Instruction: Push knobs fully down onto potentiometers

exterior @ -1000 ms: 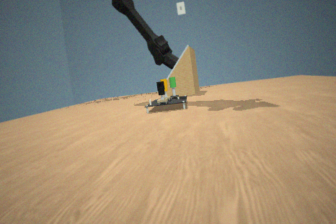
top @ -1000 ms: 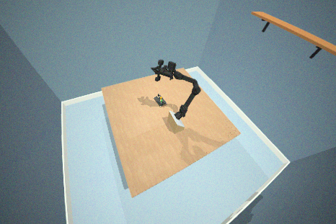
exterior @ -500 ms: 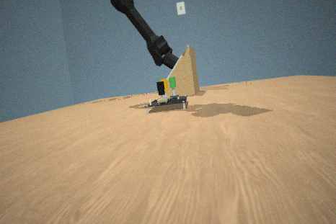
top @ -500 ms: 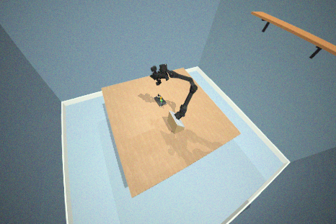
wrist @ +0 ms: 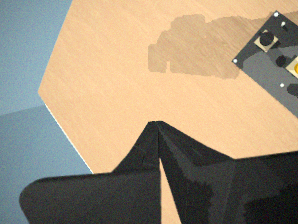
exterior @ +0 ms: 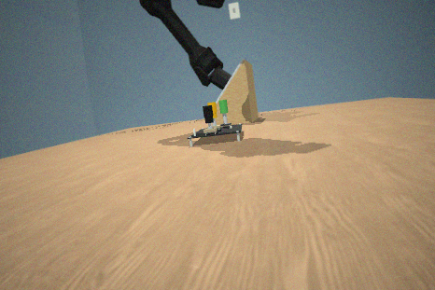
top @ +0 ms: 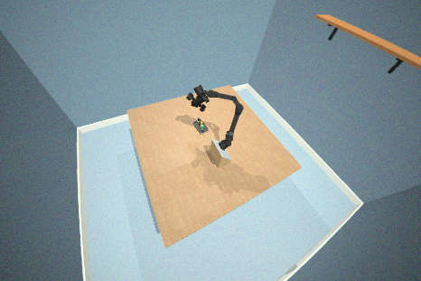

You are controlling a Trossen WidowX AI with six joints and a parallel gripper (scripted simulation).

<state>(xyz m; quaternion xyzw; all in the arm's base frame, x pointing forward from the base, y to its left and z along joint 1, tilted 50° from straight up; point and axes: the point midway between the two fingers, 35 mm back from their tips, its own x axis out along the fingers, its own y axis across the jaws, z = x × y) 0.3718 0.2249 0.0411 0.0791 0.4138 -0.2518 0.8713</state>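
My gripper tip is 230 mm above the yellow knob, 90 mm to the left of it and 50 mm past it. Round my gripper tip: black knob 230 mm below, 80 mm to the right, 10 mm ahead.
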